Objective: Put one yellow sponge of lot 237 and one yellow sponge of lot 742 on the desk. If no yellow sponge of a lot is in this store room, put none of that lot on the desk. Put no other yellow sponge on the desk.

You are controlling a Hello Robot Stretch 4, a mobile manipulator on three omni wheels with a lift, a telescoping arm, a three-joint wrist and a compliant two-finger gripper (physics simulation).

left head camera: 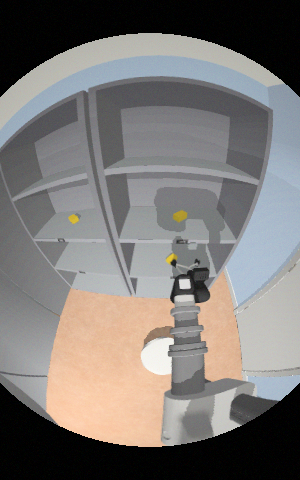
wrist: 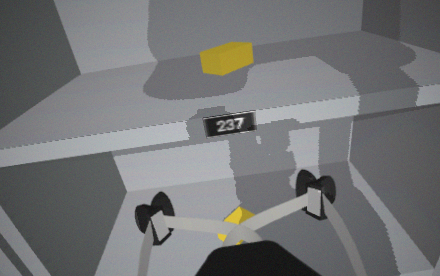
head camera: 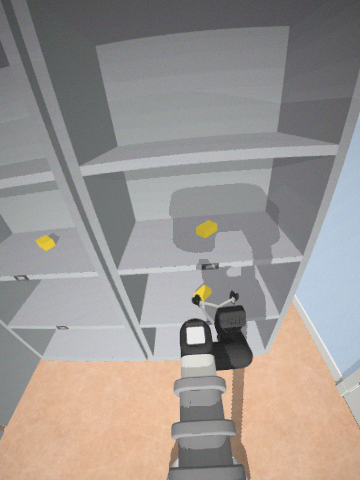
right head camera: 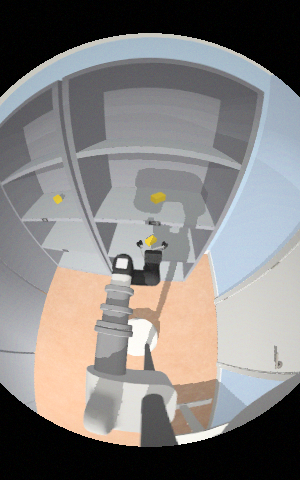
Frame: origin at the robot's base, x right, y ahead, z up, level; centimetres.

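Where they show: gripper, fingertip midpoint: (left head camera: 184, 260) (wrist: 234, 197) (head camera: 214, 295) (right head camera: 151, 242); robot's base, link origin: (left head camera: 161, 354) (right head camera: 137, 335).
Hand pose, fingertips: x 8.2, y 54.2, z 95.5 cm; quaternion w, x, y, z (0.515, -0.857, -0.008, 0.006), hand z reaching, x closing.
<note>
Things, the pixels of their centre, and the offset from my fingertips. "*": a spot on its surface instead.
- label, surface spot: (wrist: 230, 124) * dx +0.9, dy +16.5, dz -0.7 cm
- second yellow sponge, body centre: (wrist: 237, 226) (head camera: 203, 293) (right head camera: 150, 240) (left head camera: 171, 258) dx -0.9, dy +36.0, dz -42.6 cm
- third yellow sponge, body centre: (head camera: 45, 242) (left head camera: 72, 218) (right head camera: 57, 198) dx -92.3, dy +42.7, dz +3.1 cm
A yellow sponge (head camera: 206, 229) (left head camera: 180, 216) (right head camera: 158, 197) (wrist: 226, 59) lies on a middle shelf of the right-hand unit, above a label (wrist: 230, 124) that reads 237 on the shelf's front edge. A second yellow sponge (head camera: 203, 292) (left head camera: 171, 258) (right head camera: 151, 240) (wrist: 240, 216) lies on the shelf below, partly hidden by the fingers in the wrist view. A third yellow sponge (head camera: 45, 243) (left head camera: 74, 219) (right head camera: 58, 199) lies in the left-hand unit. My gripper (head camera: 216, 299) (left head camera: 185, 263) (right head camera: 152, 245) (wrist: 234, 197) is open and empty, in front of the lower sponge. The desk does not show.
The shelf unit (head camera: 210, 164) has an upper shelf above the 237 shelf. Small labels (head camera: 21, 277) (head camera: 62, 328) on the left unit's edges are unreadable. An upright divider stands between the units. A white round object (left head camera: 159, 356) (right head camera: 142, 337) is on the floor beside the arm. A wall is at the right.
</note>
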